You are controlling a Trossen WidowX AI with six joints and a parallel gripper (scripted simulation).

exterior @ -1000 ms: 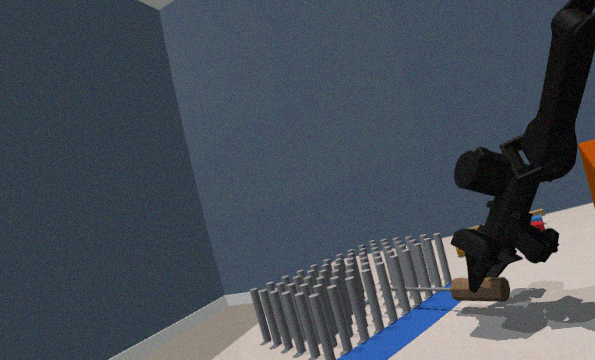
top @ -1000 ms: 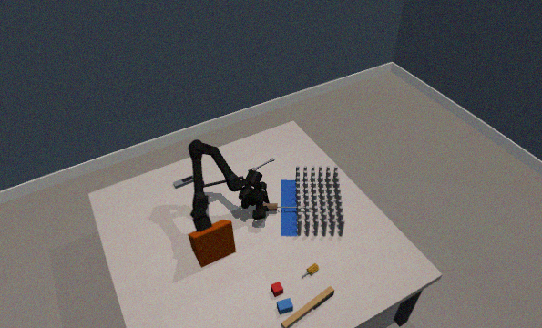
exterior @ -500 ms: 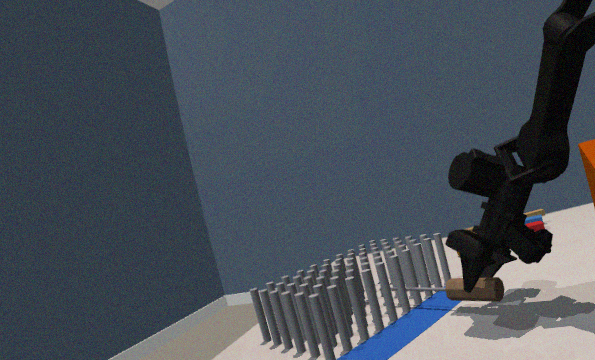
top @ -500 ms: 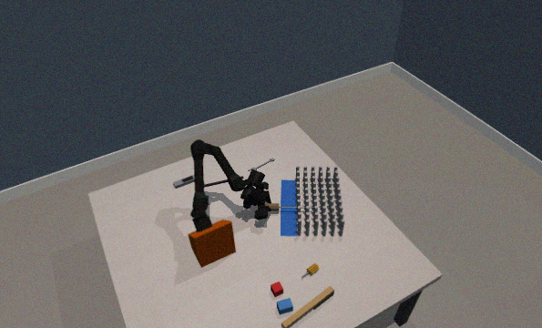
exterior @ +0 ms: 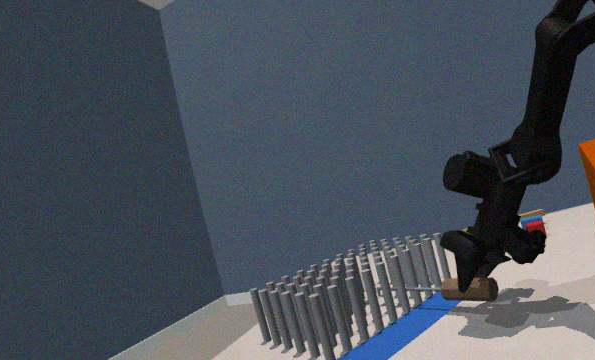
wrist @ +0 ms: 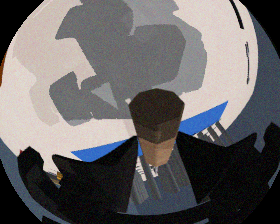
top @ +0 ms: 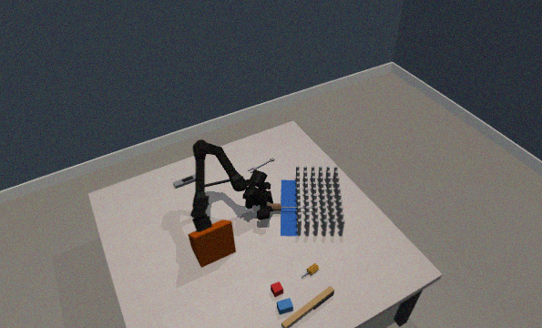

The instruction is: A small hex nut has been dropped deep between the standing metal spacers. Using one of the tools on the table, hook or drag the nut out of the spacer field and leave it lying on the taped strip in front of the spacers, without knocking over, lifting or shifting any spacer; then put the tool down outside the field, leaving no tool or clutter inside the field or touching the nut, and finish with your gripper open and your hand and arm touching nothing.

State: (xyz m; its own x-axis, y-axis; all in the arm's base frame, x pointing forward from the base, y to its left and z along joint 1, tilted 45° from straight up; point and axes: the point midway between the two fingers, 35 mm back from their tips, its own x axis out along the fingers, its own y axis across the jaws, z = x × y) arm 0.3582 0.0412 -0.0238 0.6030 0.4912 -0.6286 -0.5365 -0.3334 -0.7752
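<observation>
Right now the blue taped strip is 9 cm ahead of my gripper tip, 4 cm below it and 2 cm to the right of it. The rest, counted from my gripper tip: hook tool (8 cm ahead, 6 cm to the right); yellow-handled tool (39 cm to the right, 6 cm behind, 2 cm below); grey fork-like tool (32 cm to the left, 14 cm ahead, 3 cm below).
</observation>
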